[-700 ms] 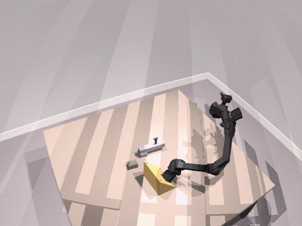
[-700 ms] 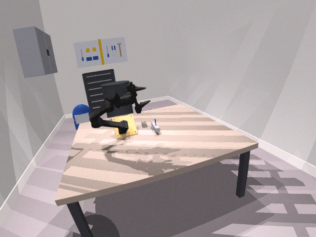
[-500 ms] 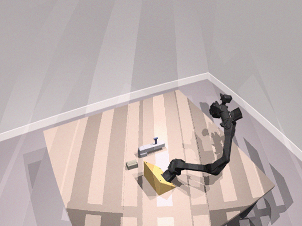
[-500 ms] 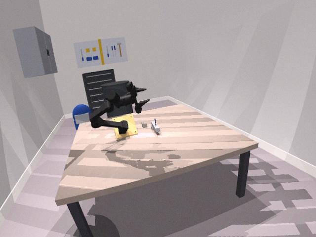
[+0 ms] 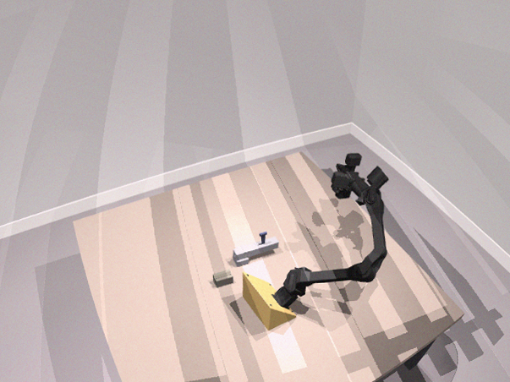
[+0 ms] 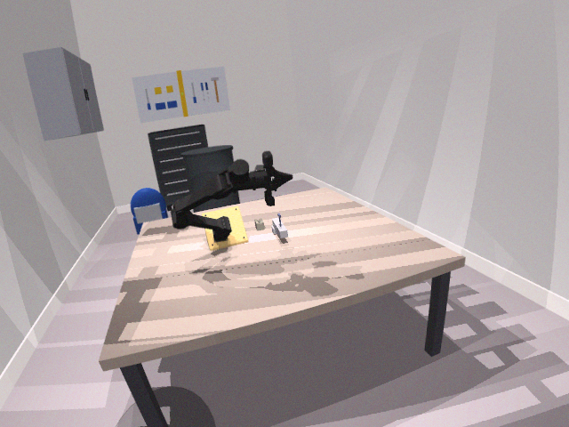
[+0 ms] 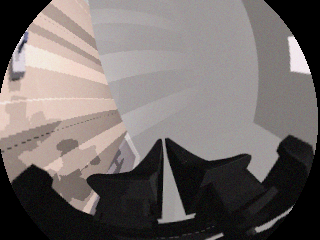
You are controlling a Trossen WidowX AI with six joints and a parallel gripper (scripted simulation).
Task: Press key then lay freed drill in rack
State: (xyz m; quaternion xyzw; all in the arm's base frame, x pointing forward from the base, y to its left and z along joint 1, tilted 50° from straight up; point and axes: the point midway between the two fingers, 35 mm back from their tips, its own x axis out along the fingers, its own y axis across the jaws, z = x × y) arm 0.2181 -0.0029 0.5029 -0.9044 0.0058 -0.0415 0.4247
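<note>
Now: the blue key 10 mm ahead of my gripper tip, 310 mm to the left of it and 270 mm below it. The rest, counted from my gripper tip: light grey fixture block (10 mm ahead, 340 mm to the left, 320 mm below); then rack (50 mm behind, 510 mm to the left, 340 mm below); then drill (10 mm ahead, 360 mm to the left, 310 mm below).
</note>
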